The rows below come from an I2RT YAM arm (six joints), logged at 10 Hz.
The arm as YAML. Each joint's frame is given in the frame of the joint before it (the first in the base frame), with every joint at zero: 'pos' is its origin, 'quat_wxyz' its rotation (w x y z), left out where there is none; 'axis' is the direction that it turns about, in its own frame. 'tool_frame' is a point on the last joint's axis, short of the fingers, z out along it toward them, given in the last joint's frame.
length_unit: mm
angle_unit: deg
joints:
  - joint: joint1
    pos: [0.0, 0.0, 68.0]
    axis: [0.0, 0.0, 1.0]
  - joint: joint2
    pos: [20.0, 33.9, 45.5]
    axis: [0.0, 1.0, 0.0]
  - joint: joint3
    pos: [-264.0, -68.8, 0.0]
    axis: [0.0, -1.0, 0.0]
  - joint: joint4
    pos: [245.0, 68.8, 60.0]
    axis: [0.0, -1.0, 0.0]
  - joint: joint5
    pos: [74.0, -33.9, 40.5]
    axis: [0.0, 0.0, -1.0]
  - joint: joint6
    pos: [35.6, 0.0, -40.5]
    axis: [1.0, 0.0, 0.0]
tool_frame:
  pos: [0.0, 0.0, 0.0]
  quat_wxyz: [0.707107, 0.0, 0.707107, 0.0]
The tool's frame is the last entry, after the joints.
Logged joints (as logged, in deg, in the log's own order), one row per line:
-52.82, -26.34, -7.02, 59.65, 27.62, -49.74
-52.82, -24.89, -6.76, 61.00, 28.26, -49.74
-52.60, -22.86, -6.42, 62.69, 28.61, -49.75
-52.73, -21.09, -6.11, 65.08, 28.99, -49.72
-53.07, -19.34, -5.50, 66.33, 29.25, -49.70
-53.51, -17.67, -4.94, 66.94, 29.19, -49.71
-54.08, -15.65, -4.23, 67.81, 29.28, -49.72
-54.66, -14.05, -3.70, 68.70, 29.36, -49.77
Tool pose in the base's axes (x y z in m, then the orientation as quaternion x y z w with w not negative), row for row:
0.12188, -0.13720, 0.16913, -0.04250, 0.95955, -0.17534, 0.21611
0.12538, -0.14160, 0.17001, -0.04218, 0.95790, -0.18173, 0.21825
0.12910, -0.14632, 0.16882, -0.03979, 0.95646, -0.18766, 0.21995
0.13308, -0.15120, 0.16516, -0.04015, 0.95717, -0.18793, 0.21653
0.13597, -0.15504, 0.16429, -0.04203, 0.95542, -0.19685, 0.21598
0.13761, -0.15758, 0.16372, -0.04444, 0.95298, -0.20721, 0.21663
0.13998, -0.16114, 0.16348, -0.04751, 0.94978, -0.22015, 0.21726
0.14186, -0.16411, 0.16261, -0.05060, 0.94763, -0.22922, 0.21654
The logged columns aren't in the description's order. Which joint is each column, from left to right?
Columns, left to right: joint6, joint4, joint5, joint2, joint3, joint1.
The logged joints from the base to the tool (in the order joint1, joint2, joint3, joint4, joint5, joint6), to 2 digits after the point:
-49.74, 59.65, 27.62, -26.34, -7.02, -52.82
-49.74, 61.00, 28.26, -24.89, -6.76, -52.82
-49.75, 62.69, 28.61, -22.86, -6.42, -52.60
-49.72, 65.08, 28.99, -21.09, -6.11, -52.73
-49.70, 66.33, 29.25, -19.34, -5.50, -53.07
-49.71, 66.94, 29.19, -17.67, -4.94, -53.51
-49.72, 67.81, 29.28, -15.65, -4.23, -54.08
-49.77, 68.70, 29.36, -14.05, -3.70, -54.66

